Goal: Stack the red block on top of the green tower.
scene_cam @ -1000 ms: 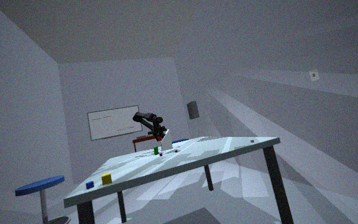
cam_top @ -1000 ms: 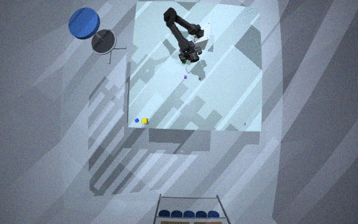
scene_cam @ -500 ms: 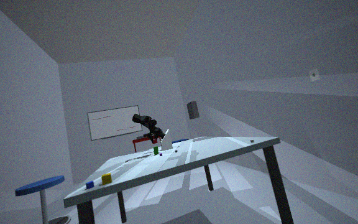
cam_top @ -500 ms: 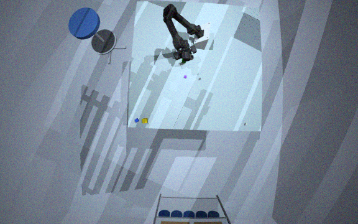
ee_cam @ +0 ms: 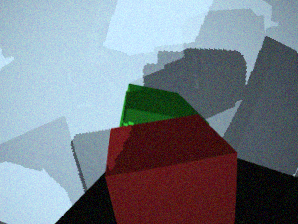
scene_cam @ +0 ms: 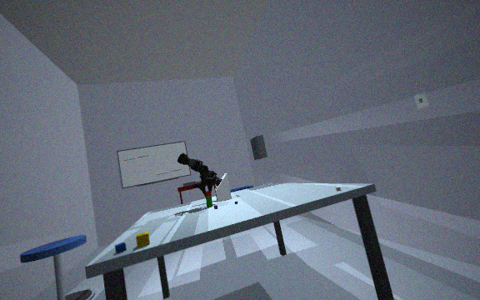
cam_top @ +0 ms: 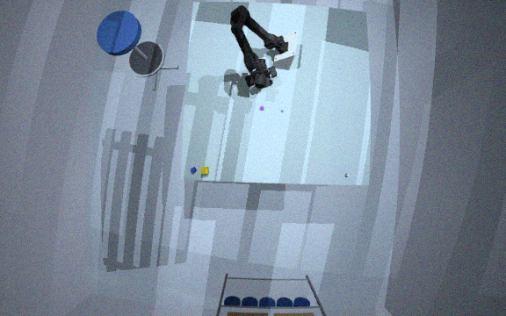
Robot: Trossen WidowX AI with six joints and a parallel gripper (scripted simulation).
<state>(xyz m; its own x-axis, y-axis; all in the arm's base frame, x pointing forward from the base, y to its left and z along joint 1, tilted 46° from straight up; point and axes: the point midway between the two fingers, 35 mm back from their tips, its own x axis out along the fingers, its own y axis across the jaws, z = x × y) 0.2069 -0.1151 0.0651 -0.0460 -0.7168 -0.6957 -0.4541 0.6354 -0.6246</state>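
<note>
Now: the red block 1 cm above my gripper tip. The rest, counted from my gripper tip: blue block: 60 cm ahead, 39 cm to the right, 7 cm below; yellow block: 59 cm ahead, 31 cm to the right, 6 cm below; purple block: 15 cm ahead, 2 cm to the left, 7 cm below.
</note>
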